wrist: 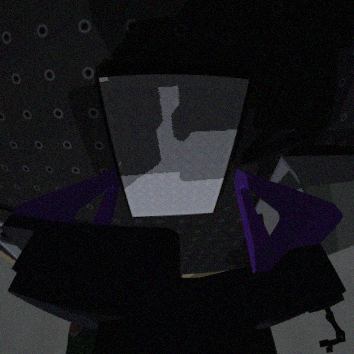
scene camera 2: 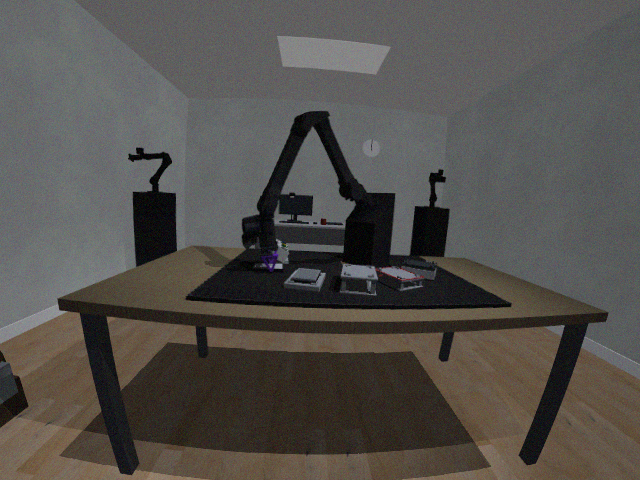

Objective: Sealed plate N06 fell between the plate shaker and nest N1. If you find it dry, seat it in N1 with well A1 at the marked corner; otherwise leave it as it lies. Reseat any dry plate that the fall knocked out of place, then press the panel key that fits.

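Pixels of known places: gripper, between the fingertips: (wrist: 176,174) (scene camera 2: 271,267); arm's base, origin of its link: (scene camera 2: 367,206).
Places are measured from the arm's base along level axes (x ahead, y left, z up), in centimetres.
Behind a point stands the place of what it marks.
Observation:
A pale, flat, plate-like piece (scene camera 2: 277,267) @[x 20.5, y -42.7, z -27.0 cm] (wrist: 202,155) @[x 16.4, y -47.6, z -27.0 cm] lies on the black mat under my gripper, with shadow across much of its top. My gripper (scene camera 2: 269,262) @[x 18.0, y -45.3, z -27.7 cm] (wrist: 176,174) @[x 18.0, y -45.3, z -27.7 cm] is open and empty; its purple fingers stand apart over the piece, one to each side in the wrist view. In the scene view a grey plate (scene camera 2: 307,275) @[x 37.6, y -31.6, z -24.9 cm] sits on a pale base (scene camera 2: 290,283) @[x 41.6, y -37.5, z -26.6 cm]. To its right stand a pale raised unit (scene camera 2: 358,270) @[x 38.5, y -13.8, z -22.5 cm] and a low unit with a red-edged top (scene camera 2: 400,273) @[x 35.3, y 4.2, z -24.4 cm]. Labels, well A1 and any moisture are too small or dark to read.
A white object (scene camera 2: 282,252) @[x 8.4, y -41.1, z -23.1 cm] stands just behind the gripper. A grey unit (scene camera 2: 419,267) @[x 29.0, y 15.9, z -23.6 cm] is at the back right of the black mat (scene camera 2: 232,290) @[x 45.2, y -55.9, z -28.3 cm]. The dark arm pedestal (scene camera 2: 359,240) @[x 5.8, y -4.4, z -16.6 cm] rises at the rear. The wooden table (scene camera 2: 129,289) @[x 45.3, y -90.4, z -29.7 cm] extends beyond the mat.

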